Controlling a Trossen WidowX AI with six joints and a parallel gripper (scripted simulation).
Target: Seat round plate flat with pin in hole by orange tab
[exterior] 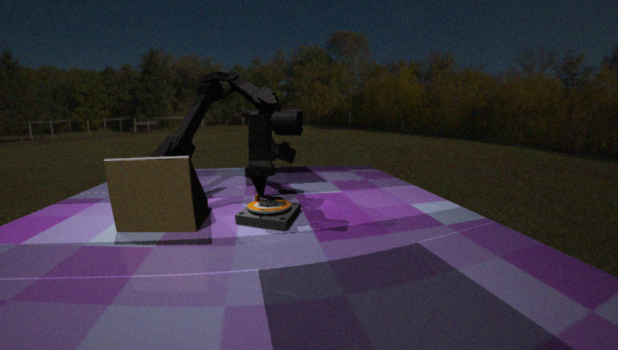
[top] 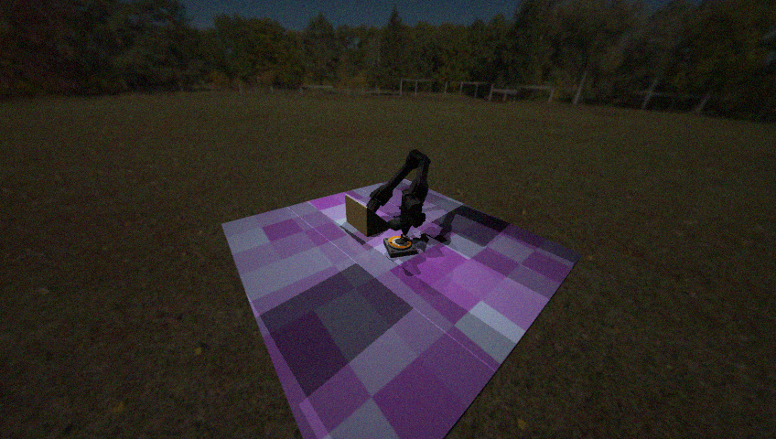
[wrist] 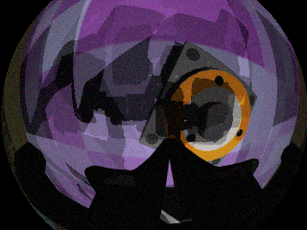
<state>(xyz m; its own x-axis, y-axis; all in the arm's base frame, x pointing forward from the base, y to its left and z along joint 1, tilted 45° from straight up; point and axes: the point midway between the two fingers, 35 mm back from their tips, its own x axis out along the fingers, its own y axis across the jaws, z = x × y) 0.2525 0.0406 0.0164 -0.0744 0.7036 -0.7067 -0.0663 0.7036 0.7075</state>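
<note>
Right now my gripper tip is 5 cm to the left of the base, 2 cm short of it and 2 cm above it.
</note>
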